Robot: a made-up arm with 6 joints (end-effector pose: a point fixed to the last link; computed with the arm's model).
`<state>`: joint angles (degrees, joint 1 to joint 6).
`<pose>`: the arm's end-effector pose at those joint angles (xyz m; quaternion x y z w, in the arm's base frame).
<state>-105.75 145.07 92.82 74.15 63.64 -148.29</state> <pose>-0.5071 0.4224 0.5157 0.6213 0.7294 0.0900 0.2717</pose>
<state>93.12 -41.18 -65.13 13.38 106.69 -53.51</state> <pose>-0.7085 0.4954 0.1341 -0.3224 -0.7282 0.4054 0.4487</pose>
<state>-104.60 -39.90 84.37 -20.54 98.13 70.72</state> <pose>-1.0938 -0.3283 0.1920 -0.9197 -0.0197 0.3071 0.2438</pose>
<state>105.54 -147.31 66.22 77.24 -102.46 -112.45</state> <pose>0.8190 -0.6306 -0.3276 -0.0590 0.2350 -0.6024 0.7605</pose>
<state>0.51 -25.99 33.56 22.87 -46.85 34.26</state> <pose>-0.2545 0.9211 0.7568 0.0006 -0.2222 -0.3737 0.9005</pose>
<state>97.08 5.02 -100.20 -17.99 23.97 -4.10</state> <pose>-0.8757 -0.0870 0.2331 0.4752 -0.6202 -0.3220 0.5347</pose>
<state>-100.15 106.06 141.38 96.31 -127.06 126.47</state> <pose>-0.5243 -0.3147 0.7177 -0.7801 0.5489 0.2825 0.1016</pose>
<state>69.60 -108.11 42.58 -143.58 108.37 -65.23</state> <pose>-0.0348 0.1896 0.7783 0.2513 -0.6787 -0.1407 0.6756</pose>
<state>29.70 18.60 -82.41 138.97 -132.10 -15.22</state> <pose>-0.3578 0.4641 0.1657 -0.5214 0.2298 0.5454 0.6147</pose>
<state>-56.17 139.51 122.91 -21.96 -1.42 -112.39</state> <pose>-1.0887 -0.0486 0.6537 0.2353 0.3381 0.9112 0.0070</pose>
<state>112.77 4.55 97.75 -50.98 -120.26 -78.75</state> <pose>0.3750 -1.0444 -0.0059 0.7957 -0.5348 -0.1509 0.2410</pose>
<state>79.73 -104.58 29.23 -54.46 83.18 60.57</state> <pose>0.5514 0.8907 0.2858 -0.2441 0.4322 -0.3992 0.7709</pose>
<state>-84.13 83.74 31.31 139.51 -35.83 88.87</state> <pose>-0.4592 -0.1111 0.5034 -0.0901 0.3725 0.7199 0.5787</pose>
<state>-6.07 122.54 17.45 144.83 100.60 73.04</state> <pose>-0.1856 0.0726 0.2987 -0.5576 0.1262 0.6366 0.5176</pose>
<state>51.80 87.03 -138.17 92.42 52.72 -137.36</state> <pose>0.1634 0.0399 0.7118 -0.8713 -0.3442 -0.3288 0.1195</pose>
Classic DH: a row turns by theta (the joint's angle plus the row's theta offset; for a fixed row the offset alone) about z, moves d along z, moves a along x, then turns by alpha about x. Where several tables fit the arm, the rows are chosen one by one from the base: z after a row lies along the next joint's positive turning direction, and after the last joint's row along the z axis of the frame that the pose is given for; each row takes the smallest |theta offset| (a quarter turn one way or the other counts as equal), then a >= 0, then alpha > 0; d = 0 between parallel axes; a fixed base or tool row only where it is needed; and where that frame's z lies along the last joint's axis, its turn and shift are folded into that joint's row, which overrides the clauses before.
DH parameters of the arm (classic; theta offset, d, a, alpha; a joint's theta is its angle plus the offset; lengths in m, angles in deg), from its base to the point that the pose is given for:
base (fixed): 0 0 0 180
joint 1: 0 -0.1288 0.0286 90
joint 2: 90 0.1915 0.0015 -90
joint 3: 0 -0.0567 -0.3337 -90
joint 4: -90 -0.045 0.0069 90
joint 5: 0 0.6249 0.0782 90
joint 6: 0 0.2806 -0.0879 -90
tool (fixed): 180 0.0447 0 0

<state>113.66 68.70 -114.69 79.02 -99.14 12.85</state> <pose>-0.2328 0.6036 0.5068 -0.2568 0.1810 0.2601 0.9131</pose>
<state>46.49 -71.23 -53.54 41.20 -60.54 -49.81</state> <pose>-0.9044 0.2455 0.1359 0.3351 -0.7836 -0.5192 0.0651</pose>
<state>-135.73 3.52 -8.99 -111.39 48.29 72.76</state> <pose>-0.7556 0.2333 0.4563 0.7574 -0.4659 -0.1050 0.4453</pose>
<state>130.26 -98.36 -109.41 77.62 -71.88 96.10</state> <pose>-0.4933 0.2152 -0.2679 0.3161 -0.4944 0.2797 0.7599</pose>
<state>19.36 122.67 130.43 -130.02 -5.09 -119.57</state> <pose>-0.5300 0.1608 -0.2917 -0.4350 0.4457 0.7385 0.2584</pose>
